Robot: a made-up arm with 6 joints. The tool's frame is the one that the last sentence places. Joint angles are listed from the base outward.
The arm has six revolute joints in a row. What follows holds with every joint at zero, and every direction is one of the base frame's. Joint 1 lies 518 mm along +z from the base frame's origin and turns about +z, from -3.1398 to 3.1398 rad. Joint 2 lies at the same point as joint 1 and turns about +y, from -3.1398 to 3.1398 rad. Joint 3 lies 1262 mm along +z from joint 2 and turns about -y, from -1.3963 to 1.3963 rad. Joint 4 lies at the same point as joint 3 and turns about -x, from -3.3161 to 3.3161 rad. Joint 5 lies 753 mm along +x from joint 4 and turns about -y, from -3.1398 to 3.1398 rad. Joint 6 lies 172 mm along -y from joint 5 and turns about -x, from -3.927 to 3.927 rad. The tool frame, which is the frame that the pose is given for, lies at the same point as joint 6; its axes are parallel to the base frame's.
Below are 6 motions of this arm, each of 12 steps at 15 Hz.
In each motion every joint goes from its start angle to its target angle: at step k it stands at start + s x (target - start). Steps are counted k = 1, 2, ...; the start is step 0. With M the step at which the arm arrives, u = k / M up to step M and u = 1 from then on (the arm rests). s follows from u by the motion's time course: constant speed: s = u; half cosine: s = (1 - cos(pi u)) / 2; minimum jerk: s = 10 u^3 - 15 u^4 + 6 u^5.
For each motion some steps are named. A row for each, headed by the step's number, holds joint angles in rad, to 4 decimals.
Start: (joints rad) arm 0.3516 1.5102 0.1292 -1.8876 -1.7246 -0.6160
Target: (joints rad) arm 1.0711 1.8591 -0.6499 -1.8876 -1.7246 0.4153
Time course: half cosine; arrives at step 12
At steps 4, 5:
4: 0.5315 1.5974 -0.0656 -1.8876 -1.7246 -0.3582
5: 0.6182 1.6395 -0.1595 -1.8876 -1.7246 -0.2338

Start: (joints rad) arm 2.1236 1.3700 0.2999 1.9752 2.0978 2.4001
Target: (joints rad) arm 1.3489 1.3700 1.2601 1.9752 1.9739 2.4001
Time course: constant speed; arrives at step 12
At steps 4, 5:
4: 1.8654 1.3700 0.6200 1.9752 2.0565 2.4001
5: 1.8008 1.3700 0.7000 1.9752 2.0462 2.4001

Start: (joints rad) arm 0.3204 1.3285 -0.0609 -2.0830 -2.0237 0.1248
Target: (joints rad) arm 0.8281 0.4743 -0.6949 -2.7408 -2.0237 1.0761
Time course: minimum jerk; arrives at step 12
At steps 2, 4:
2: 0.3384 1.2982 -0.0834 -2.1063 -2.0237 0.1586
4: 0.4270 1.1492 -0.1940 -2.2211 -2.0237 0.3245

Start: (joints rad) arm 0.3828 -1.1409 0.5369 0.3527 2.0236 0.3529
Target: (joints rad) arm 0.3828 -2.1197 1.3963 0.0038 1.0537 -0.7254
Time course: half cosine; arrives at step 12
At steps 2, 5, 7, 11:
2: 0.3828 -1.2065 0.5945 0.3293 1.9586 0.2807
5: 0.3828 -1.5036 0.8554 0.2234 1.6642 -0.0467
7: 0.3828 -1.7570 1.0778 0.1331 1.4131 -0.3258
11: 0.3828 -2.1030 1.3817 0.0097 1.0702 -0.7070

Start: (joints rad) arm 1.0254 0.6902 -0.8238 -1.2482 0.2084 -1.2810
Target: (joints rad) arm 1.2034 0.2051 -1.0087 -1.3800 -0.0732 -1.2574
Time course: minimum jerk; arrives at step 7
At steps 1, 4, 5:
1: 1.0295 0.6789 -0.8281 -1.2513 0.2018 -1.2805
4: 1.1379 0.3836 -0.9407 -1.3315 0.0304 -1.2661
5: 1.1776 0.2753 -0.9819 -1.3609 -0.0325 -1.2608

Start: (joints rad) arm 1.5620 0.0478 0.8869 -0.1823 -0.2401 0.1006
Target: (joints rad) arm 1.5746 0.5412 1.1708 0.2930 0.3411 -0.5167
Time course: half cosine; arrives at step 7
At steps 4, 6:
4: 1.5697 0.3494 1.0604 0.1082 0.1152 -0.2767
6: 1.5740 0.5168 1.1567 0.2695 0.3123 -0.4861

